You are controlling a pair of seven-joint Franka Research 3 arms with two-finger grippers.
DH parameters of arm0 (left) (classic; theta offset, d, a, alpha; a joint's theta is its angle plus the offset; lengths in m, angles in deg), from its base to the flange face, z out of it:
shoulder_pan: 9.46 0.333 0 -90
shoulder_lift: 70.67 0 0 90
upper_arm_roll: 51.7 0.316 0.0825 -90
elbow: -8.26 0 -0.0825 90
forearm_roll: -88.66 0.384 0 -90
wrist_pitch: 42.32 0 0.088 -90
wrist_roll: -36.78 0.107 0 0
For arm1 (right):
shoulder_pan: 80.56 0.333 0 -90
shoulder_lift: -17.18 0 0 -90
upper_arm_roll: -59.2 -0.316 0.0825 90
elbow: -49.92 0 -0.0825 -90
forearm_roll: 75.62 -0.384 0 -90
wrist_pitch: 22.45 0 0.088 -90
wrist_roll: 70.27 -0.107 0 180
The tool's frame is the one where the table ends.
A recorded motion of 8 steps. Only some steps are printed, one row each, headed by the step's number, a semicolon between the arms.
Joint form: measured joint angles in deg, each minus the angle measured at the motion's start. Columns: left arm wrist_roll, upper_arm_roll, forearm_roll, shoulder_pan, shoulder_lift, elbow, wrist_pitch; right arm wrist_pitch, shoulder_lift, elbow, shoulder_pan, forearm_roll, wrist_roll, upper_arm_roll.
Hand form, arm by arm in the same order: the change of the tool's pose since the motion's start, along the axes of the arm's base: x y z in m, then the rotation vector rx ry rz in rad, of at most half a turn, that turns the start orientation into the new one. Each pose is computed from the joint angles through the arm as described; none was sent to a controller.
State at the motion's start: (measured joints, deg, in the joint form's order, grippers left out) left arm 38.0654 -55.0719 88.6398 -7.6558 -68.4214 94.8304 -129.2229; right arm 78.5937 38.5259 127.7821 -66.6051 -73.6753 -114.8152 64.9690
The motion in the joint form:
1: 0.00 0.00 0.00 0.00 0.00 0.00 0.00; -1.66 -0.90 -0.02 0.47 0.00 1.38 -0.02
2: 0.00 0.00 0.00 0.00 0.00 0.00 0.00; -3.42 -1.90 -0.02 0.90 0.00 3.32 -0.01
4: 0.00 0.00 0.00 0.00 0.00 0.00 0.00; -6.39 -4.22 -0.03 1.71 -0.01 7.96 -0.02
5: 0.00 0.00 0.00 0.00 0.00 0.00 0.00; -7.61 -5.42 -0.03 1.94 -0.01 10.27 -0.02
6: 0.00 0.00 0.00 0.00 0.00 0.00 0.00; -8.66 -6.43 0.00 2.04 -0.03 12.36 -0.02
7: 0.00 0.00 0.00 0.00 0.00 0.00 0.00; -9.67 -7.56 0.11 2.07 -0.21 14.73 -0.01
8: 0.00 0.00 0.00 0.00 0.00 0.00 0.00; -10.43 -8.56 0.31 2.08 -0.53 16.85 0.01
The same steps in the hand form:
1: 0.0000 0.0000 0.0000 0.0000 0.0000 0.0000; -0.0067 0.0043 0.0081 -0.0015 0.0145 0.0306
2: 0.0000 0.0000 0.0000 0.0000 0.0000 0.0000; -0.0139 0.0075 0.0169 -0.0030 0.0300 0.0696
4: 0.0000 0.0000 0.0000 0.0000 0.0000 0.0000; -0.0291 0.0133 0.0389 -0.0029 0.0468 0.1614
5: 0.0000 0.0000 0.0000 0.0000 0.0000 0.0000; -0.0364 0.0140 0.0505 -0.0021 0.0498 0.2043
6: 0.0000 0.0000 0.0000 0.0000 0.0000 0.0000; -0.0425 0.0135 0.0598 -0.0011 0.0535 0.2414
7: 0.0000 0.0000 0.0000 0.0000 0.0000 0.0000; -0.0492 0.0123 0.0698 0.0029 0.0560 0.2820
8: 0.0000 0.0000 0.0000 0.0000 0.0000 0.0000; -0.0551 0.0112 0.0778 0.0092 0.0577 0.3181

